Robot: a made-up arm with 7 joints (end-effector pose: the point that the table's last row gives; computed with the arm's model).
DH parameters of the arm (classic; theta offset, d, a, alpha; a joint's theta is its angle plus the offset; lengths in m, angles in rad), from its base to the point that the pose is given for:
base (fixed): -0.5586 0 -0.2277 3.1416
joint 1: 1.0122 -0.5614 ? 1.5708
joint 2: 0 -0.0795 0.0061 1.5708
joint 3: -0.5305 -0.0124 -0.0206 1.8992
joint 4: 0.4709 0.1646 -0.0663 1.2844
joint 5: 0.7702 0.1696 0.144 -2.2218
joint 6: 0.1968 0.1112 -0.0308 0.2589
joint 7: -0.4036 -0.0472 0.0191 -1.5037
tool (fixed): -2.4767 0.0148 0 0
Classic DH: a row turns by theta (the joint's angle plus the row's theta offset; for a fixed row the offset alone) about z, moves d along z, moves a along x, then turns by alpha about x.
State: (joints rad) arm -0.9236 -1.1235 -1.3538 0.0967 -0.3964 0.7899 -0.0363
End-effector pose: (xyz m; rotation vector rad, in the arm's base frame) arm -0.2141 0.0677 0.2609 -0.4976 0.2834 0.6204
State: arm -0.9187 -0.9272 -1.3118 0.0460 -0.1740 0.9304 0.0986
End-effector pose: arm -0.2399 0.1130 0.2432 -0.2344 0.4921 0.5611
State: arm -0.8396 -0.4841 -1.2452 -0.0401 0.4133 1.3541 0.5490
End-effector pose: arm -0.2737 0.2345 0.2394 0.6470 1.0774 0.3613
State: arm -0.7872 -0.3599 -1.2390 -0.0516 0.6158 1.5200 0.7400
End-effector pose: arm -0.2657 0.2698 0.2442 1.0299 1.2454 0.3047
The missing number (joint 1, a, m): -0.0236
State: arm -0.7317 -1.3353 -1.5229 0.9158 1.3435 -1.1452 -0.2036
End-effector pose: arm -0.0514 -0.0408 0.2960 2.2413 0.4159 1.5525
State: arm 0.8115 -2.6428 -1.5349 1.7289 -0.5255 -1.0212 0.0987
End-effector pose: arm -0.3001 -0.0547 0.4375 2.1383 -0.3140 1.8114
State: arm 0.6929 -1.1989 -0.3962 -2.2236 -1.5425 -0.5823 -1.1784
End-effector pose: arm -0.2027 0.1445 0.3394 0.8556 -1.9704 1.8791
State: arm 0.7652 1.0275 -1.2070 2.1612 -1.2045 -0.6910 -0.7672
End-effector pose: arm -0.1526 0.1866 0.7766 1.2552 0.7194 -0.5567
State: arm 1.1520 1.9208 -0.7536 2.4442 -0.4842 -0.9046 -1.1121
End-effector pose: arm -0.3128 0.2031 0.8350 0.4763 -0.2922 -0.0096
